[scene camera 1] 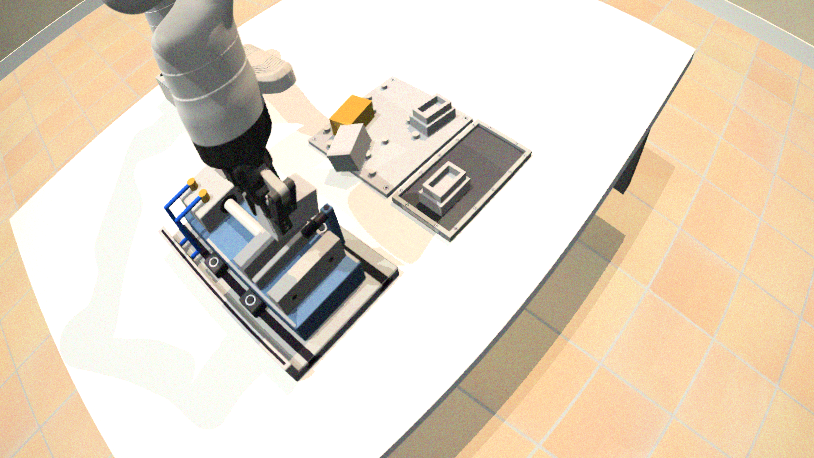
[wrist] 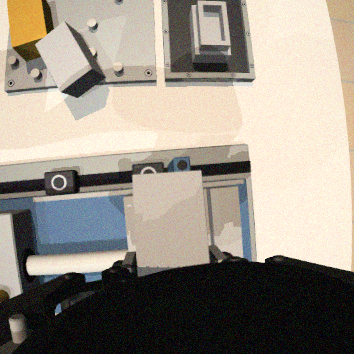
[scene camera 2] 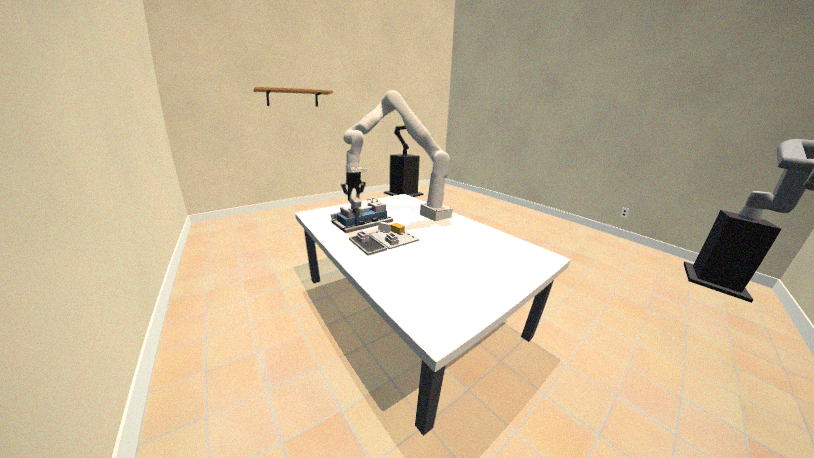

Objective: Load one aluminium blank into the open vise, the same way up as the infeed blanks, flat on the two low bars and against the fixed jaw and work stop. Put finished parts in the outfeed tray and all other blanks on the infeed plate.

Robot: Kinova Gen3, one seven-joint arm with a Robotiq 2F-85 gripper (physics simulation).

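Frame: origin at the arm's base, x ahead, y right, z down, level; metres.
Seen in the pictures: gripper, fingertip midpoint: (scene camera 1: 272, 219) (wrist: 171, 264) (scene camera 2: 353, 201); arm's base at its link origin: (scene camera 2: 434, 205).
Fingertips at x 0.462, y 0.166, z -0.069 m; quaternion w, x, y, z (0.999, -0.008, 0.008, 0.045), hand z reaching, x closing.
Note:
Pixels of each thing's top centre, then the offset from my fingertips to it.
- plain grey aluminium blank at its top centre: (wrist: 173, 237) (scene camera 1: 280, 193) (scene camera 2: 355, 197) dx +0.002, dy -0.022, dz -0.025 m
- work stop at its top centre: (scene camera 1: 313, 221) dx +0.018, dy -0.037, dz +0.037 m
- grey blank at its top centre: (wrist: 64, 50) (scene camera 1: 347, 137) (scene camera 2: 385, 222) dx -0.067, dy -0.184, dz +0.081 m
- infeed plate at its top centre: (wrist: 79, 6) (scene camera 1: 389, 127) (scene camera 2: 393, 236) dx -0.058, dy -0.261, dz +0.125 m
- orange block at its top centre: (wrist: 25, 16) (scene camera 1: 350, 109) (scene camera 2: 397, 225) dx -0.108, dy -0.236, dz +0.089 m
- stepped part with a pocket, top centre: (scene camera 1: 431, 105) (scene camera 2: 392, 234) dx -0.010, dy -0.307, dz +0.090 m
- similar stepped part at its top centre: (wrist: 213, 21) (scene camera 1: 444, 178) (scene camera 2: 362, 233) dx +0.081, dy -0.201, dz +0.092 m
My gripper (scene camera 1: 281, 221) (wrist: 171, 264) is shut on a plain grey aluminium blank (scene camera 1: 303, 196) (wrist: 169, 215), held over the open vise, above the gap beside the fixed jaw (scene camera 1: 310, 267) (wrist: 226, 212). In the wrist view the blank covers the gap, part of the moving jaw and the work stop's rod. The work stop (scene camera 1: 314, 223) is a black rod on a blue post. The low bars are mostly hidden; I cannot tell the blank's exact height. Another grey blank (scene camera 1: 348, 146) (wrist: 70, 60) lies askew, seemingly tilted, at the edge of the infeed plate (scene camera 1: 398, 156) (wrist: 132, 30).
An orange block (scene camera 1: 351, 111) (wrist: 27, 27) and a stepped part with a pocket (scene camera 1: 432, 116) are on the infeed plate. A similar stepped part (scene camera 1: 445, 185) (wrist: 211, 30) sits in the outfeed tray (scene camera 1: 489, 153). Blue pipes (scene camera 1: 179, 207) with orange caps stand at the vise's far end.

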